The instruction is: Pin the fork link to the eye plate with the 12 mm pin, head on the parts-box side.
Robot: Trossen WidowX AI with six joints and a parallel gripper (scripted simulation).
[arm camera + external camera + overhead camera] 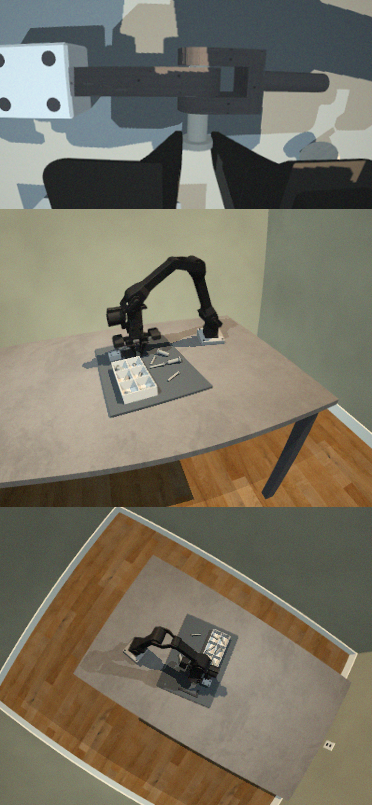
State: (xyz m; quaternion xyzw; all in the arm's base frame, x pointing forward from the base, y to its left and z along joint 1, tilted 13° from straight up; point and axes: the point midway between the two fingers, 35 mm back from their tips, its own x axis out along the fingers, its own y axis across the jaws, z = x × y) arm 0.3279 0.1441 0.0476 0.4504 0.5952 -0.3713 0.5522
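The eye plate is 3 cm to the right of my hand, 3 cm below it and 3 cm ahead of it. From my hand the other things lie so: dark bar 10 cm to the right, 8 cm ahead, 4 cm below; then pale block 10 cm ahead, 2 cm below, 1 cm to the right; then dark mat 6 cm to the left, 5 cm below, 2 cm behind.
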